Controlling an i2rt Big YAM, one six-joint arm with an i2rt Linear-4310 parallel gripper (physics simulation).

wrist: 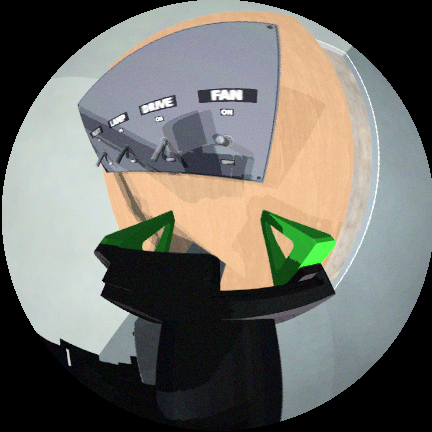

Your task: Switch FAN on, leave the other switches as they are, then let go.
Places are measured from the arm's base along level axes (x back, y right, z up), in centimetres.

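Pixels of known places: gripper, between the fingertips: (217, 214); arm's base, origin of its link: (141, 379).
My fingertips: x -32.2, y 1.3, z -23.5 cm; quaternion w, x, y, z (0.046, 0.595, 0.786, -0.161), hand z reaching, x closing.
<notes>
For each thing: its middle in the pictures, then the offset to it from my fingertips. "spot": a spot on its surface instead. Level surfaces: height alone.
- FAN switch, a spot on its surface: (222, 140) spot: dy -2.9, dx -7.5, dz -4.5 cm
- FAN label, middle of its body: (226, 94) dy -4.8, dx -14.4, dz -5.9 cm
- mark, a spot on its surface: (227, 112) spot: dy -4.2, dx -12.1, dz -7.2 cm
- DRIVE switch, a spot on its surface: (160, 150) spot: dy -14.2, dx -3.9, dz -7.4 cm
- LAMP switch, a spot on its surface: (123, 153) spot: dy -25.9, dx -1.6, dz -7.8 cm
- further switch, a spot on its surface: (101, 159) spot: dy -37.6, dx +1.3, dz -7.7 cm
- wooden table top, height of its surface: dz -18.8 cm
The FAN switch (222, 140) is a short grey lever under the FAN label (227, 95), near the right edge of the panel. Its tip does not hang down like the others; it stands toward the ON mark (227, 112). The DRIVE switch (160, 150), the LAMP switch (124, 154) and a further switch (102, 159) at the far left have levers slanting down, away from their ON marks. My gripper (217, 214) is open and empty. Its green fingers stand wide apart, below the panel in the view and apart from every lever.
The grey-blue panel (240, 60) lies on a wooden table top (310, 125). Shadows fall across the panel's lower part and the wood. A pale floor strip (361, 165) and grey-green surroundings show beyond the table's right edge. A dark part of the arm shows at the lower left.
</notes>
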